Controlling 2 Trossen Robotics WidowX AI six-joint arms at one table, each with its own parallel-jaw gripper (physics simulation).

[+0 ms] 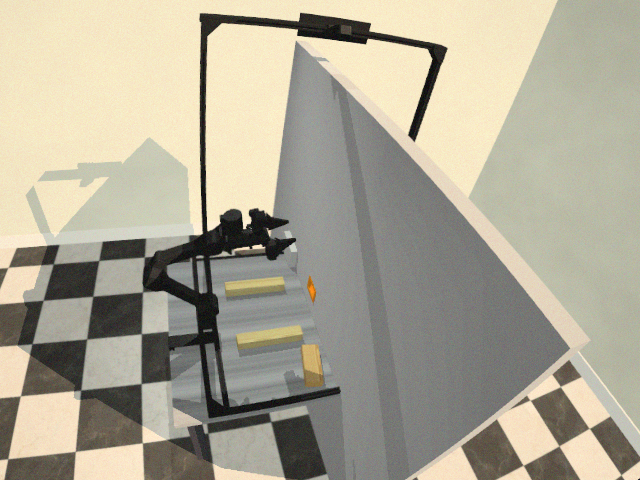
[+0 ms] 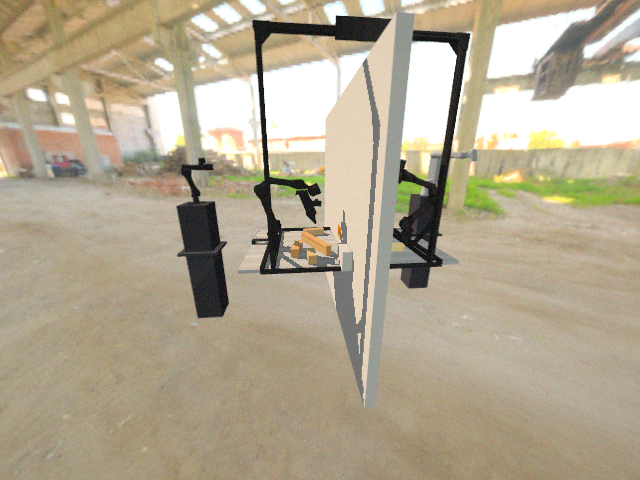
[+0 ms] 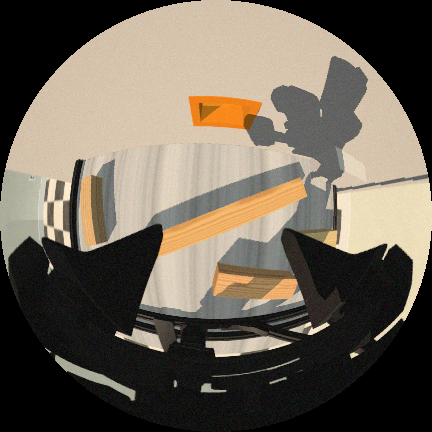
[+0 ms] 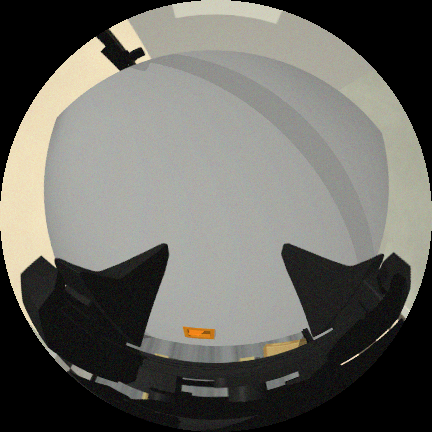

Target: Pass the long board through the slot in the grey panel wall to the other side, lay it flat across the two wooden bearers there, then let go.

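Places are measured from the left arm's base along level axes (x ahead, y left, z up), in millimetres.
Pixels of known places: left gripper, fingertip midpoint: (image 2: 315,221) (image 3: 224,232); right gripper, fingertip midpoint: (image 1: 292,230) (image 4: 227,250); left arm's base at its link origin: (image 3: 193,331); right arm's base at its link origin: (image 1: 206,322) (image 2: 405,239).
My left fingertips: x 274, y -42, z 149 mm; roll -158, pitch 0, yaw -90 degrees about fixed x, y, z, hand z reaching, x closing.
Ahead of a thing's pixels: the offset from my left fingertips to its top centre. "spot": to the spot under its first point.
The long board @[110 mm down, 1 mm back, 3 mm left] (image 2: 316,242) (image 3: 230,217) lies slanting over the table on the left gripper's side of the panel wall (image 1: 413,258) (image 2: 351,155) (image 3: 125,100) (image 4: 200,175). The orange slot frame @[31 mm down, 183 mm ahead, 1 mm right] (image 1: 311,289) (image 2: 339,230) (image 3: 227,100) (image 4: 186,332) sits low in the wall. Beyond the wall, two wooden bearers @[124 mm down, 421 mm ahead, 114 mm right] (image 1: 254,286) @[124 mm down, 411 mm ahead, 149 mm left] (image 1: 269,336) lie roughly parallel, apart. My left gripper (image 2: 314,221) (image 3: 224,232) is open and empty above the board, pointing down towards the table. My right gripper (image 1: 291,230) (image 4: 227,250) is open and empty, raised and facing the wall.
Wooden blocks @[124 mm down, 11 mm ahead, 291 mm left] (image 3: 92,210) @[119 mm down, 120 mm back, 85 mm right] (image 3: 255,284) @[118 mm down, 39 mm back, 216 mm right] (image 3: 320,236) lie around the board. Another block @[130 mm down, 282 mm ahead, 296 mm left] (image 1: 312,365) (image 4: 282,349) lies beside the wall on the bearers' side. A pale block @[spot: 108 mm down, 124 mm ahead, 373 mm right] (image 2: 345,259) stands at the wall's foot. A black frame (image 1: 203,129) (image 2: 262,103) surrounds the table.
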